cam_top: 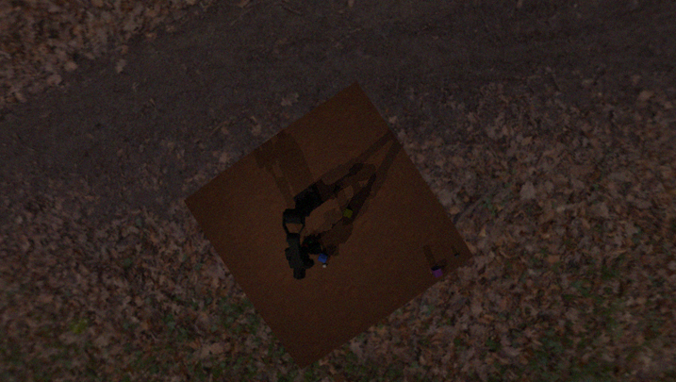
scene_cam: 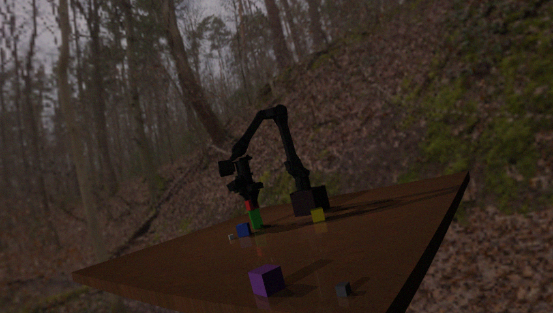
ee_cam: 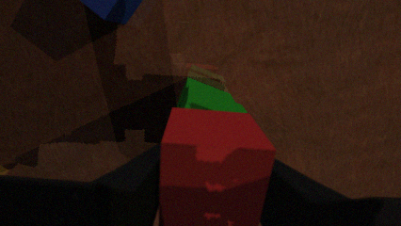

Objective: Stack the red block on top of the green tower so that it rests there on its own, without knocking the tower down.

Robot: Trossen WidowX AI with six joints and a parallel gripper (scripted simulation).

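The red block is 10 mm above my gripper tip. Also, from my gripper tip: blue block: 110 mm ahead, 40 mm to the left, 70 mm below; then yellow block: 40 mm behind, 300 mm to the left, 70 mm below; then tiny pale cube: 170 mm ahead, 20 mm to the left, 80 mm below.
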